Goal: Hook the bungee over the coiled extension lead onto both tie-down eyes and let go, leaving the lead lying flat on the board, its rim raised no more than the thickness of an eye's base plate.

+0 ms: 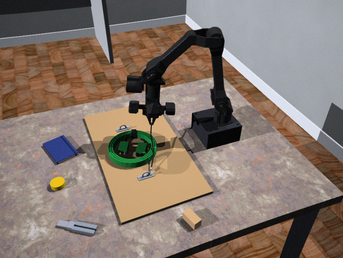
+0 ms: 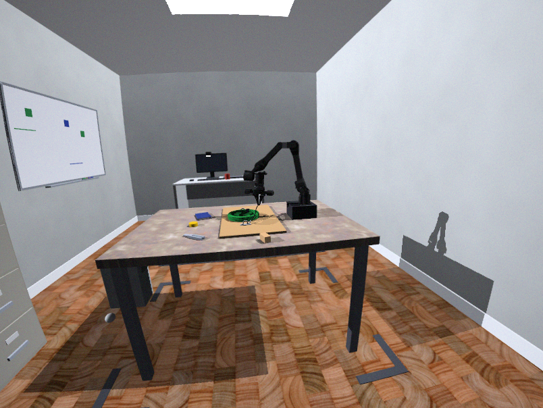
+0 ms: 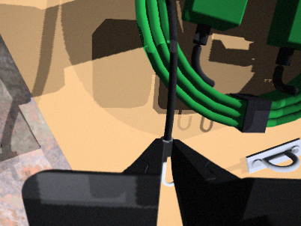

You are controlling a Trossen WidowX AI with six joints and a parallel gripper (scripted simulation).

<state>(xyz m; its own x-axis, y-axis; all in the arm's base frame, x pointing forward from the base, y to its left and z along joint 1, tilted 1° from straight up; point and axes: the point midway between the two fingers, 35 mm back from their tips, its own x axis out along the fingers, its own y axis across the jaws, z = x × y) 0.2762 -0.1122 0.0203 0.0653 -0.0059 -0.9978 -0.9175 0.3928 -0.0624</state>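
My gripper is now 10 cm above the tan board, 8 cm short of it and 7 cm to the right of it. Round my hand: yellow disc: 41 cm ahead, 12 cm to the left, 9 cm below; grey tool: 40 cm ahead, 32 cm to the left, 10 cm below; wooden block: 45 cm to the left, 9 cm below, 4 cm ahead.
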